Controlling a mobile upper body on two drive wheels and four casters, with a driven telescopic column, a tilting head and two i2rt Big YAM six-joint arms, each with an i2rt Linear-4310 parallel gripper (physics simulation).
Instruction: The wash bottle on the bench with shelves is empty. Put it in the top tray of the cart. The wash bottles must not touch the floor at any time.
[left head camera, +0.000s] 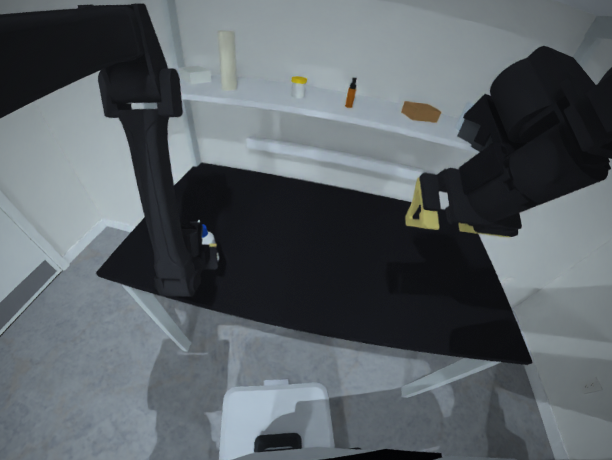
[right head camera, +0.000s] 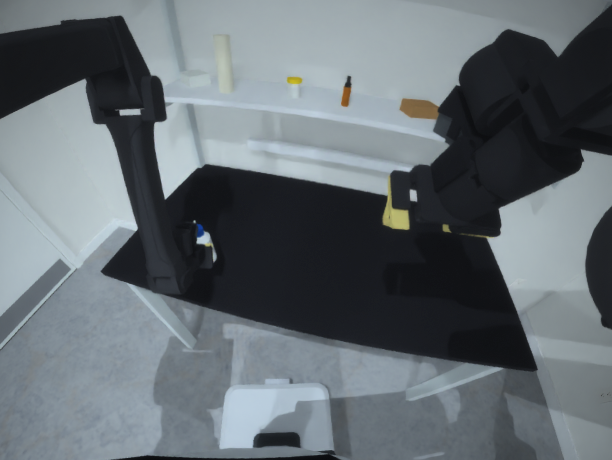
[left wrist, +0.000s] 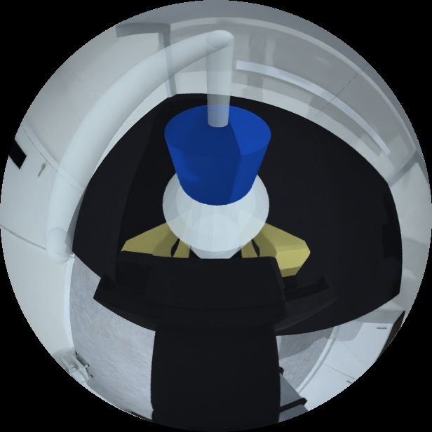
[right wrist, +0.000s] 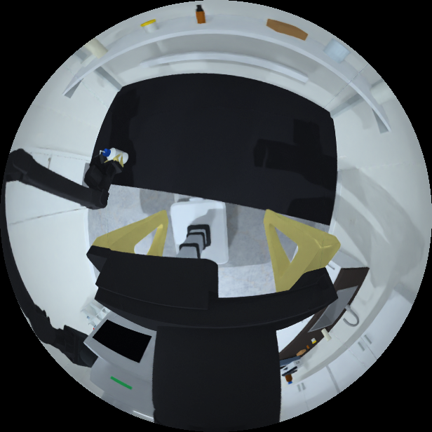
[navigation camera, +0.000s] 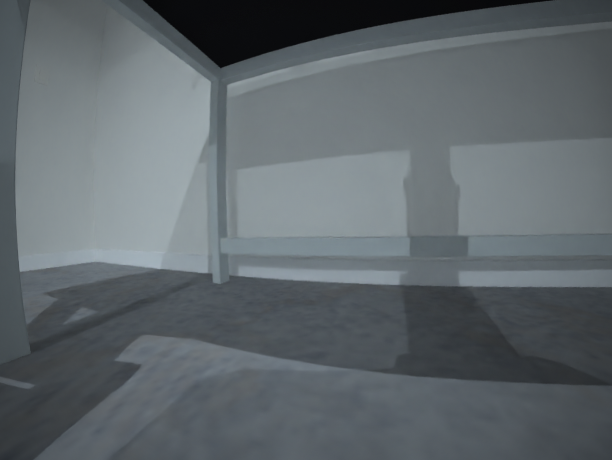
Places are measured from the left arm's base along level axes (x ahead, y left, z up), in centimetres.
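Where they show: left gripper, fingertip midpoint: (right head camera: 205, 247); right gripper, fingertip midpoint: (left head camera: 434, 224) (right head camera: 414, 223).
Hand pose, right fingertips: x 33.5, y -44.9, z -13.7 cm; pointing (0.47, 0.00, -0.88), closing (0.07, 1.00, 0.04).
Each offset is from my right fingertips to the top centre of the thing. Level surfaces: height alone.
The wash bottle {dx +24.7, dy +45.3, dz -24.7 cm} (left head camera: 208, 238) (right head camera: 204, 238) (left wrist: 217, 167) (right wrist: 118, 154), white with a blue cap and a bent clear spout, is upright at the left part of the black bench top {dz -47.2 cm} (left head camera: 320, 240) (right head camera: 310, 250) (right wrist: 210, 125). My left gripper (left wrist: 215, 215) is shut on its body, with one yellow finger on each side. The arm hides part of the bottle in both head views, and its base does not show in the left wrist view. My right gripper (left head camera: 447, 226) (right head camera: 425, 227) (right wrist: 215, 214) is open and empty above the bench's right side. I cannot make out the cart in any view.
A wall shelf (left head camera: 270, 98) (right head camera: 265, 102) above the bench holds a pale cylinder {dx +68.8, dy +40.6, dz +16.3 cm} (left head camera: 228, 60), a yellow-lidded jar {dx +64.0, dy +16.7, dz +4.5 cm} (left head camera: 298, 87), an orange bottle {dx +57.6, dy -0.1, dz +7.7 cm} (left head camera: 351, 95) and a brown object {dx +56.7, dy -26.4, dz +2.5 cm} (left head camera: 421, 112). Bench legs (left head camera: 162, 320) (navigation camera: 218, 175) stand below. A sink bench (right wrist: 356, 277) shows in the right wrist view.
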